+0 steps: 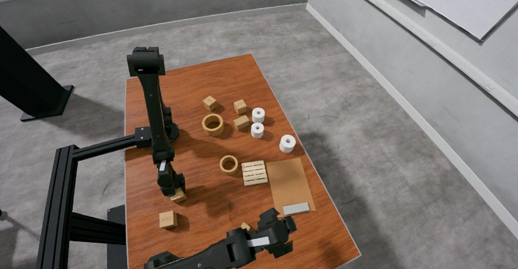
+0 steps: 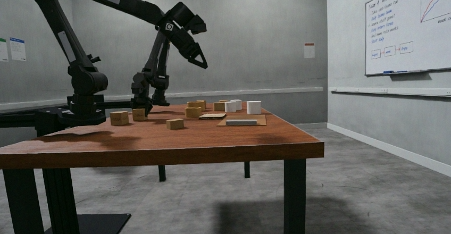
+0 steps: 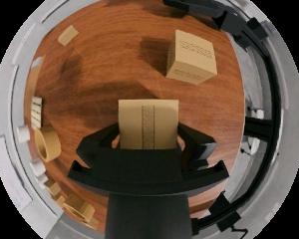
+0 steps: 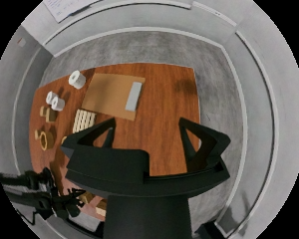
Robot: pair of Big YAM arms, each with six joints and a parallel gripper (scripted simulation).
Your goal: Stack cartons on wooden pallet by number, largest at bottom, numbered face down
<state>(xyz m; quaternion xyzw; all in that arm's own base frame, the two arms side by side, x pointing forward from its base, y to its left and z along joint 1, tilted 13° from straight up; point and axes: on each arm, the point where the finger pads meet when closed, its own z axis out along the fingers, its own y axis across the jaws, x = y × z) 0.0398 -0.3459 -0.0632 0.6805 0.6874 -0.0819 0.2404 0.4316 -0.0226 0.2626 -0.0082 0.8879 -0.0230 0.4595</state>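
My left gripper is now 38 cm short of the wooden pallet, 4 cm to the right of it and 2 cm above it.
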